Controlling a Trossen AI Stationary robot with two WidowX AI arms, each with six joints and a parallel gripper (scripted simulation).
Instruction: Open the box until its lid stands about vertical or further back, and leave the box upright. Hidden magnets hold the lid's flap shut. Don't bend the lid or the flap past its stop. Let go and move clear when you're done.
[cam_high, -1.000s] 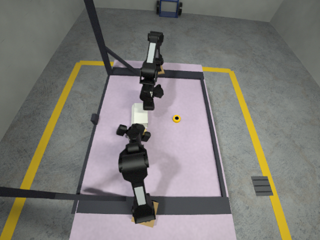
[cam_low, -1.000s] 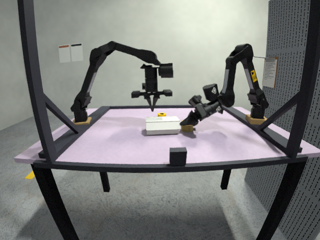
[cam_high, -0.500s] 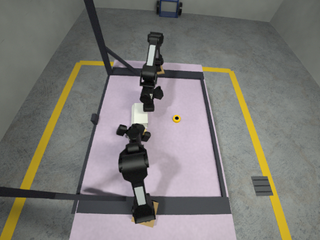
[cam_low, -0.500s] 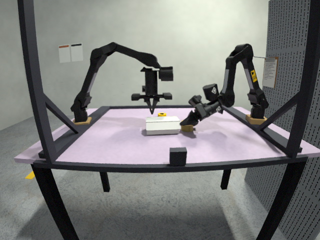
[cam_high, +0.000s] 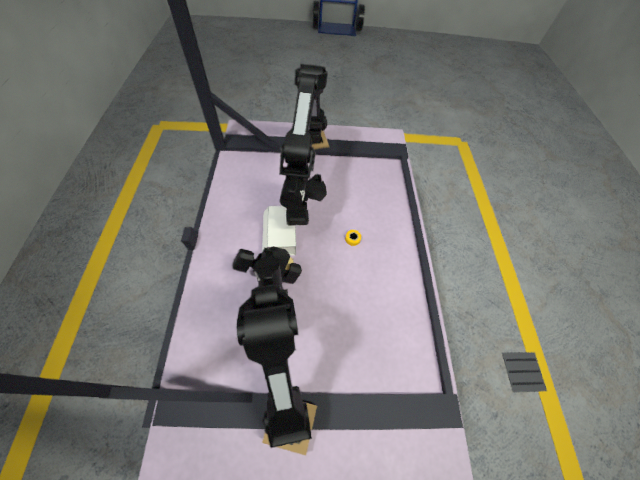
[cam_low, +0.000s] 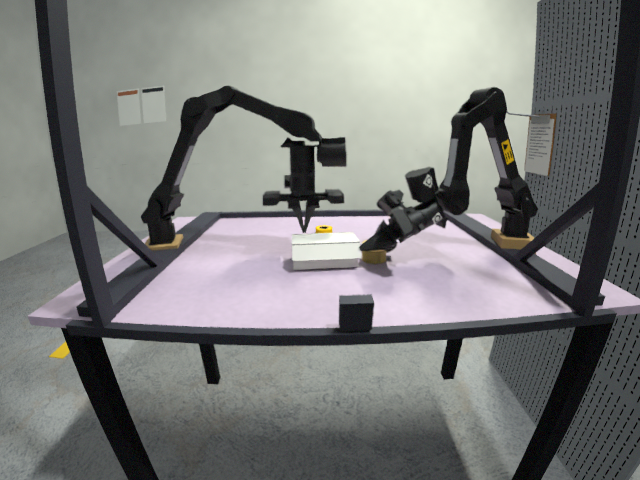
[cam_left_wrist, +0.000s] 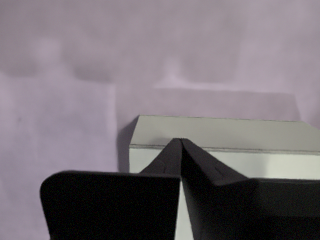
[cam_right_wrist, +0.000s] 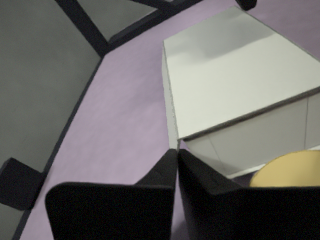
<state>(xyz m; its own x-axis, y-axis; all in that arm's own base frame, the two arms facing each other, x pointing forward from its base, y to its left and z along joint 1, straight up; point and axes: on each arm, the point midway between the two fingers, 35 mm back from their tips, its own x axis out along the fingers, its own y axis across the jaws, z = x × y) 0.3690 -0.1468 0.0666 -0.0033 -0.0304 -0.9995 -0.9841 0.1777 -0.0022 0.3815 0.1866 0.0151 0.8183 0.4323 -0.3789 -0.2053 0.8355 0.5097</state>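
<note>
My left hand is 70 mm past the white box, 50 mm to the left of it and 50 mm above it.
The white box is 110 mm to the left of my right hand, 20 mm below it and 10 mm ahead of it.
</note>
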